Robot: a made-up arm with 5 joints. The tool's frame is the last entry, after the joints.
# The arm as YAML. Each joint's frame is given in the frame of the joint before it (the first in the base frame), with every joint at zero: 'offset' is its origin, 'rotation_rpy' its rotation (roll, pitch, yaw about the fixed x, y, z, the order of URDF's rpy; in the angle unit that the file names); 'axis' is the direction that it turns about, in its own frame. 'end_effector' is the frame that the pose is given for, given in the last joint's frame.
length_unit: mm
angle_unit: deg
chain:
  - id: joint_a
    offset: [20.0, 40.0, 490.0]
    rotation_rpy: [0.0, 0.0, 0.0]
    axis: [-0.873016, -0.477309, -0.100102]
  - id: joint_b
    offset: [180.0, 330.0, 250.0]
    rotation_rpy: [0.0, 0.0, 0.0]
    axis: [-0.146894, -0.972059, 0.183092]
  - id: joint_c
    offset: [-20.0, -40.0, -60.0]
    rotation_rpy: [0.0, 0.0, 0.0]
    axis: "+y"
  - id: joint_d
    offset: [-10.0, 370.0, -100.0]
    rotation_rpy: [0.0, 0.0, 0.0]
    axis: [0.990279, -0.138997, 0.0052]
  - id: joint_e
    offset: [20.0, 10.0, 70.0]
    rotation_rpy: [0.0, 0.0, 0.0]
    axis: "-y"
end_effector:
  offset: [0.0, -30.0, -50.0]
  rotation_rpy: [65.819, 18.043, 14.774]
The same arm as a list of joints. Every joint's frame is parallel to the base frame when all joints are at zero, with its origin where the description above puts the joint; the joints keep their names.
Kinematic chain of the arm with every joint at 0, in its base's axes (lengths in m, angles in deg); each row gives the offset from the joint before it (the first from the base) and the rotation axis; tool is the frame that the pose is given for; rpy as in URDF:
joint_a: xyz 0.02 0.04 0.49 axis -0.873016 -0.477309 -0.100102
joint_b: xyz 0.18 0.33 0.25 axis -0.146894 -0.972059 0.183092
joint_c: xyz -0.02 -0.04 -0.06 axis +y
joint_d: xyz -0.01 0.37 -0.1 axis 0.990279 -0.138997 0.0052
joint_e: xyz 0.02 0.01 0.07 axis -y
tool: xyz 0 -0.03 -0.05 rpy 65.82 18.04 14.77

